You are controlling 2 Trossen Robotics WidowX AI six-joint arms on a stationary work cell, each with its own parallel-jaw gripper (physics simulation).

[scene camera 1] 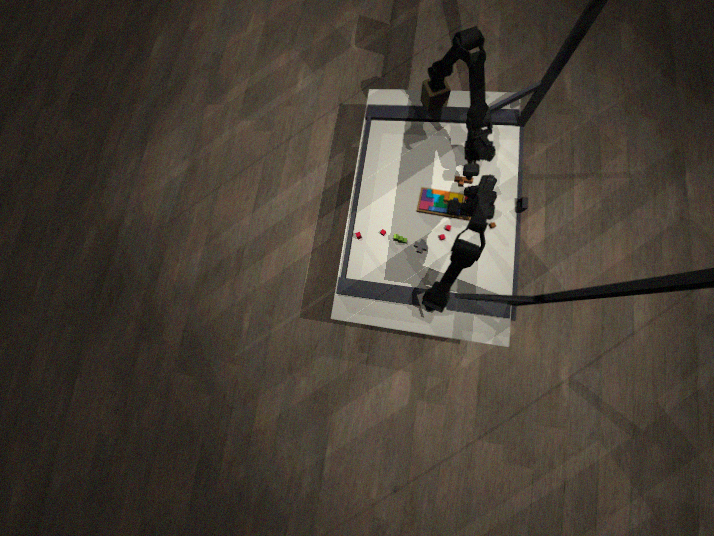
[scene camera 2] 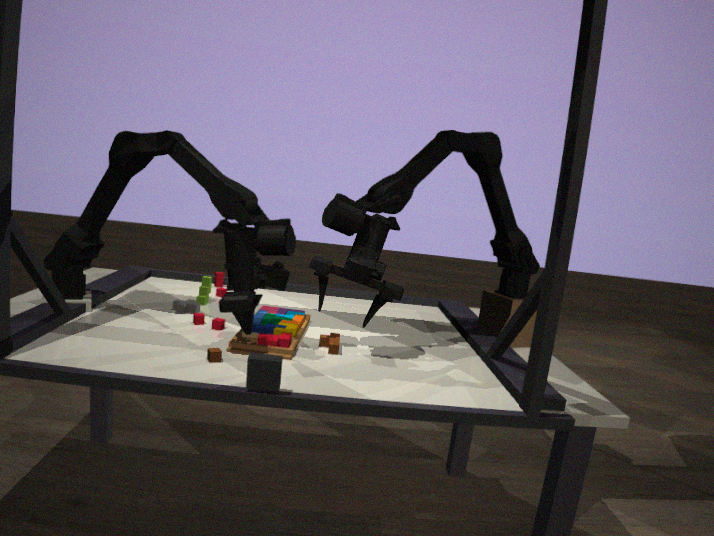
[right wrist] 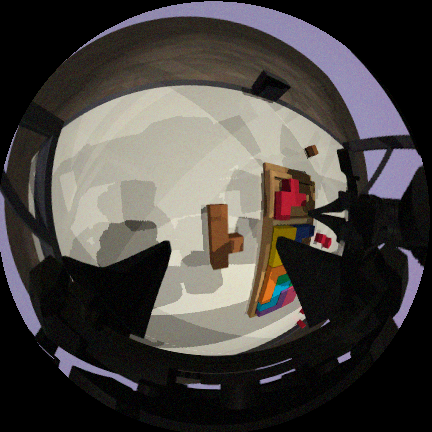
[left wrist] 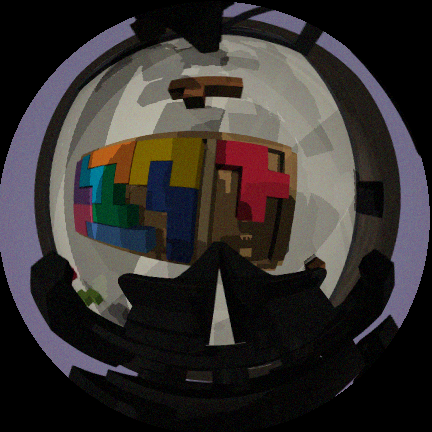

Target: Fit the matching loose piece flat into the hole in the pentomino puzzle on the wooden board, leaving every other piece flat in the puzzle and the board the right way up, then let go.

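Frame: origin at the left arm's base, x ahead, y left, z up, level; centimetres.
Seen in the pictures: left gripper, fingertip midpoint: (scene camera 1: 464, 213) (scene camera 2: 248, 333) (right wrist: 308, 212) (left wrist: 218, 245); right gripper, fingertip midpoint: (scene camera 2: 341, 319) (right wrist: 224, 244) (left wrist: 213, 45); left arm's base at its link origin: (scene camera 1: 431, 302) (scene camera 2: 67, 295); right arm's base at its link origin: (scene camera 1: 436, 85) (scene camera 2: 512, 295).
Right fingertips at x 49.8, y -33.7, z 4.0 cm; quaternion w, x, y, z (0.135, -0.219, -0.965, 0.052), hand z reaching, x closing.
Pixels of each thing's top centre, then the offset from my right fingertips to it. "spot": a spot on its surface instead.
- wooden board at its top centre: (left wrist: 143, 195) (right wrist: 290, 252) (scene camera 2: 273, 327) (scene camera 1: 450, 203) dx -9.7, dy +11.2, dz -4.9 cm
- hole at a spot on its surface: (left wrist: 155, 218) spot: dx -12.0, dy +11.6, dz -5.8 cm
- red branching piece at its top centre: (left wrist: 254, 180) (right wrist: 294, 198) (scene camera 2: 274, 336) dx -12.6, dy +2.4, dz -3.9 cm
- brown piece at its top centre: (right wrist: 227, 238) (left wrist: 203, 84) (scene camera 2: 329, 338) (scene camera 1: 464, 180) dx -1.1, dy +1.7, dz -4.4 cm
- green piece at its top centre: (scene camera 2: 205, 278) (left wrist: 78, 305) (scene camera 1: 400, 236) dx -18.9, dy +37.8, dz -0.4 cm
- grey piece at its top centre: (left wrist: 119, 318) (scene camera 2: 186, 302) (scene camera 1: 420, 245) dx -24.4, dy +30.0, dz -4.4 cm
- brown cube at its top centre: (left wrist: 319, 272) (scene camera 2: 214, 349) (right wrist: 314, 149) (scene camera 1: 493, 224) dx -25.1, dy -2.7, dz -4.4 cm
The wooden board (scene camera 1: 429, 212) (scene camera 2: 265, 350) (left wrist: 206, 200) lies right way up, with coloured pieces in its puzzle. In the left wrist view, bare wood shows in a hole (left wrist: 155, 218) between the green, yellow and blue pieces. A red branching piece (scene camera 2: 273, 340) (left wrist: 254, 175) (right wrist: 287, 204) lies in the side compartment past the divider. My left gripper (scene camera 2: 247, 331) (left wrist: 218, 245) (right wrist: 308, 212) is shut and empty, low over that compartment, beside the red piece. My right gripper (scene camera 2: 342, 318) (right wrist: 224, 244) is open and empty, raised above the table near a brown piece (scene camera 1: 463, 180) (scene camera 2: 331, 342) (left wrist: 220, 85) (right wrist: 218, 235).
The brown piece lies apart from the board. Several red cubes (scene camera 1: 447, 227) (scene camera 2: 218, 323), a green piece (scene camera 1: 399, 238) (scene camera 2: 204, 290) and a grey piece (scene camera 1: 420, 246) (scene camera 2: 185, 305) lie on the other side. A brown cube (scene camera 1: 492, 225) (scene camera 2: 214, 354) lies near the table edge.
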